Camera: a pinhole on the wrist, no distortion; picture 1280 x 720 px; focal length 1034.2 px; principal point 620.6 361.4 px. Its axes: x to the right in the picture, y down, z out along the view. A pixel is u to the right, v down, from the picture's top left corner.
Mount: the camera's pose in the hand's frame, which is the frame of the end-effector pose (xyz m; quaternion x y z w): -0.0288 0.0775 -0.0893 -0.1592 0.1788 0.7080 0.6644
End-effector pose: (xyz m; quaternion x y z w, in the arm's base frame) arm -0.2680 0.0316 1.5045 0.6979 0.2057 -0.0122 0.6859
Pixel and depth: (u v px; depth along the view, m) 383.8 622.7 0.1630
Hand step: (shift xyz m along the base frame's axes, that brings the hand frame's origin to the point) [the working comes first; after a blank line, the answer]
In the camera's frame: -0.0373 0.0412 0.1630

-0.0044 -0.0859 0.1277
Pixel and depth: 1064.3 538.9 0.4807
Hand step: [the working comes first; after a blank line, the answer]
In the camera's frame: 0.2062 0.0825 0.4807

0.1014 -0.2550 0.4772
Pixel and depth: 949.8 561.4 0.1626
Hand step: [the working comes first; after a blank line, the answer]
In the camera's frame: 0.0518 0.0314 0.1626

0.0120 -0.0424 0.2043
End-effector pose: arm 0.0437 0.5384 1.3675 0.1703 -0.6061 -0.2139 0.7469
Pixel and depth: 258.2 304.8 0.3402
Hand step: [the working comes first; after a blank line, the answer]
In the camera's frame: -0.1192 -0.0186 0.3402

-0.2454 0.1119 0.1241
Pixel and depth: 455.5 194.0 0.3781
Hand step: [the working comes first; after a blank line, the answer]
In the camera's frame: -0.0604 -0.0612 0.3781

-0.2349 0.1526 0.1945
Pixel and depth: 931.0 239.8 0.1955
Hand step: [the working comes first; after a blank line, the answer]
In the camera's frame: 0.0587 -0.0230 0.1955

-0.0307 0.1925 0.1191
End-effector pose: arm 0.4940 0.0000 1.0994 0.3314 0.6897 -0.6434 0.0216
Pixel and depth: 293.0 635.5 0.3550
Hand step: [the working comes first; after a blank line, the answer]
In the camera's frame: -0.1125 0.0941 0.3550

0.0419 -0.3076 -0.1181
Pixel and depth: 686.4 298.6 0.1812
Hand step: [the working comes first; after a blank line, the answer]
In the camera's frame: 0.0115 -0.0110 0.1812

0.0705 -0.0742 -0.1543
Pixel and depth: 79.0 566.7 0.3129
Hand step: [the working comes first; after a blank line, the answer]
In the camera's frame: -0.1639 0.0621 0.3129

-0.0100 -0.2763 -0.0761
